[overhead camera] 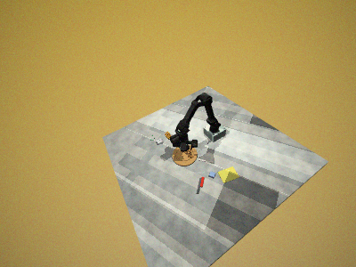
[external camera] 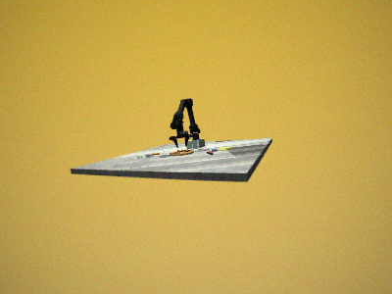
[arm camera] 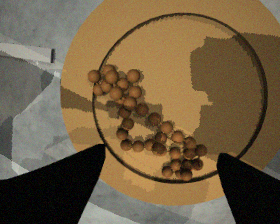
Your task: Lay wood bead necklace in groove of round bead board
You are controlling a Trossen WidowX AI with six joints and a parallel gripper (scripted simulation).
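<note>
The round bead board lies 40 mm below my gripper tip, 20 mm ahead of it and 10 mm to the left of it. Also, from my gripper tip: thin grey stick: 140 mm to the left, 100 mm behind, 40 mm below; small blue block: 260 mm to the left, 80 mm behind, 40 mm below; grey piece: 220 mm to the right, 160 mm ahead, 30 mm below.
</note>
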